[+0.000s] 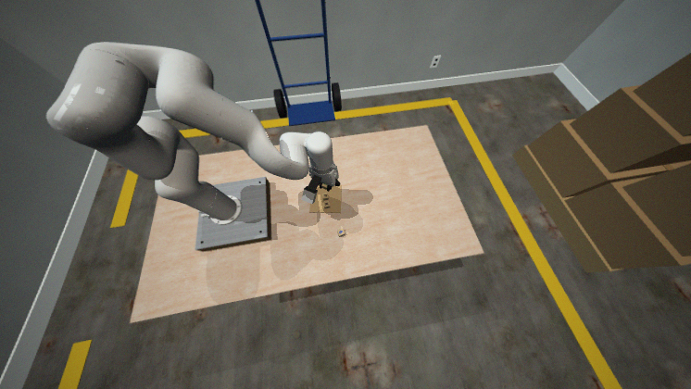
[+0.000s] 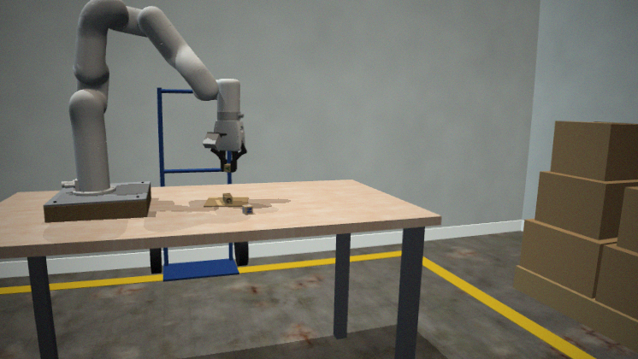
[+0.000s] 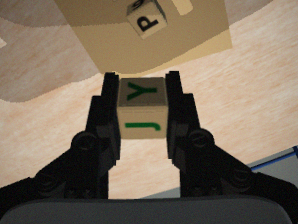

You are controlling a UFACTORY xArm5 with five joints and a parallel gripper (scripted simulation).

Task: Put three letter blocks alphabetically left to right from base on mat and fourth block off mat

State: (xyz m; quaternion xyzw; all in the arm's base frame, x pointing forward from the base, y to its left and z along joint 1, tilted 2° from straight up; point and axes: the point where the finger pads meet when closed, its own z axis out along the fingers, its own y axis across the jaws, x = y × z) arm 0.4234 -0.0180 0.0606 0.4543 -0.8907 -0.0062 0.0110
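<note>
My hand is 12 cm above the tan mat and 1 cm past it. From my hand the other things lie so: block 11 cm below, 4 cm to the right, 1 cm behind.
</note>
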